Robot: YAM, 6 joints.
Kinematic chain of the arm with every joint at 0, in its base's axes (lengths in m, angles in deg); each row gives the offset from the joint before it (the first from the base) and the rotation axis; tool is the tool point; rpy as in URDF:
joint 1: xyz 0 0 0.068 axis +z
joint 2: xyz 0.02 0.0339 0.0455 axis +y
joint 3: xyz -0.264 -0.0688 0 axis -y
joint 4: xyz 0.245 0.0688 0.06 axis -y
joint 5: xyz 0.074 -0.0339 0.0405 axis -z
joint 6: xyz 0.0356 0 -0.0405 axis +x
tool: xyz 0 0 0 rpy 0 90 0
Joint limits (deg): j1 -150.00..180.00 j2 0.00..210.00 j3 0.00..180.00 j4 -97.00..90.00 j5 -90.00..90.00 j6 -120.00..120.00
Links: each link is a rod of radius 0.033 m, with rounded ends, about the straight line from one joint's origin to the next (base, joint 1, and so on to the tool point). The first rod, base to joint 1, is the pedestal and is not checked.
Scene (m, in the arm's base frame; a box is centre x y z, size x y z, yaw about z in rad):
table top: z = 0
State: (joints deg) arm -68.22 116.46 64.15 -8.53 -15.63 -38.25
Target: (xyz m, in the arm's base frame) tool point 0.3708 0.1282 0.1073
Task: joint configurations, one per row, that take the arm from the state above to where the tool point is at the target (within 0.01 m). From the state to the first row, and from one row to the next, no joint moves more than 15 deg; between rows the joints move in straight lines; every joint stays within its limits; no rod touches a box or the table.
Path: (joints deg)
1: -54.01 116.38 64.32 -8.47 -16.82 -38.25
2: -39.79 116.30 64.50 -8.42 -18.01 -38.25
3: -25.58 116.23 64.67 -8.36 -19.20 -38.25
4: -11.37 116.15 64.85 -8.30 -20.39 -38.25
5: 2.85 116.07 65.02 -8.24 -21.58 -38.25
6: 17.06 115.99 65.20 -8.19 -22.77 -38.25

